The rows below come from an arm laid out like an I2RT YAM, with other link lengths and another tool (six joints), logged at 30 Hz.
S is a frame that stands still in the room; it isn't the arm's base.
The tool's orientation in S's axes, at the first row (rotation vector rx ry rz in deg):
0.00 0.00 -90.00
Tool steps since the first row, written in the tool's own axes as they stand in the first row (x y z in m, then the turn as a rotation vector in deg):
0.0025 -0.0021 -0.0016 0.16 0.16 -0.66
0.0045 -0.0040 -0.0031 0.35 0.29 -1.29
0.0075 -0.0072 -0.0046 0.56 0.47 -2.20
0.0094 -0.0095 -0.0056 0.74 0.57 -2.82
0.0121 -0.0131 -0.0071 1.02 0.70 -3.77
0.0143 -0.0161 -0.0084 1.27 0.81 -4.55
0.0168 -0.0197 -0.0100 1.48 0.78 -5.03
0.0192 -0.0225 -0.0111 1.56 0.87 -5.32
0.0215 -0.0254 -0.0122 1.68 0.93 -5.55
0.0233 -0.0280 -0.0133 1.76 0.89 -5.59
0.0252 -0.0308 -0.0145 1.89 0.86 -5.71
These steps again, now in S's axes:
-0.0021 -0.0025 -0.0016 0.16 -0.16 -0.66
-0.0040 -0.0045 -0.0031 0.29 -0.35 -1.29
-0.0072 -0.0075 -0.0046 0.47 -0.56 -2.20
-0.0095 -0.0094 -0.0056 0.57 -0.74 -2.82
-0.0131 -0.0121 -0.0071 0.70 -1.02 -3.77
-0.0161 -0.0143 -0.0084 0.81 -1.27 -4.55
-0.0197 -0.0168 -0.0100 0.78 -1.48 -5.03
-0.0225 -0.0192 -0.0111 0.87 -1.56 -5.32
-0.0254 -0.0215 -0.0122 0.93 -1.68 -5.55
-0.0280 -0.0233 -0.0133 0.89 -1.76 -5.59
-0.0308 -0.0252 -0.0145 0.86 -1.89 -5.71

